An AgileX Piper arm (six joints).
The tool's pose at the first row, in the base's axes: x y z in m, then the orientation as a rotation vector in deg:
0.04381, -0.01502, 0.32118, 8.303, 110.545, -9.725
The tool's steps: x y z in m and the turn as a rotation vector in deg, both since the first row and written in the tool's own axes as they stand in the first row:
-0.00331, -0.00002, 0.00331, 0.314, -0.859, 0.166
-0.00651, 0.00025, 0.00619, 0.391, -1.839, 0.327
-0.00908, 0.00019, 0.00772, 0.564, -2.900, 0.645
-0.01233, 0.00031, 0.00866, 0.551, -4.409, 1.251
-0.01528, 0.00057, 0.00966, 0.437, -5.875, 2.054
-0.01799, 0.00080, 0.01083, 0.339, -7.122, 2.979
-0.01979, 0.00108, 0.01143, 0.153, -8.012, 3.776
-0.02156, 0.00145, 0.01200, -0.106, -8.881, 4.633
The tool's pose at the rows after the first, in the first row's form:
0.04802, -0.01573, 0.32311, 8.577, 109.654, -9.954
0.05184, -0.01606, 0.32507, 8.673, 108.657, -9.962
0.05415, -0.01646, 0.32693, 8.973, 107.557, -9.961
0.05619, -0.01658, 0.32963, 9.371, 105.992, -9.611
0.05820, -0.01657, 0.33203, 9.888, 104.454, -9.035
0.06028, -0.01662, 0.33413, 10.551, 103.115, -8.389
0.06152, -0.01649, 0.33559, 11.072, 102.148, -7.732
0.06274, -0.01627, 0.33703, 11.601, 101.196, -6.970

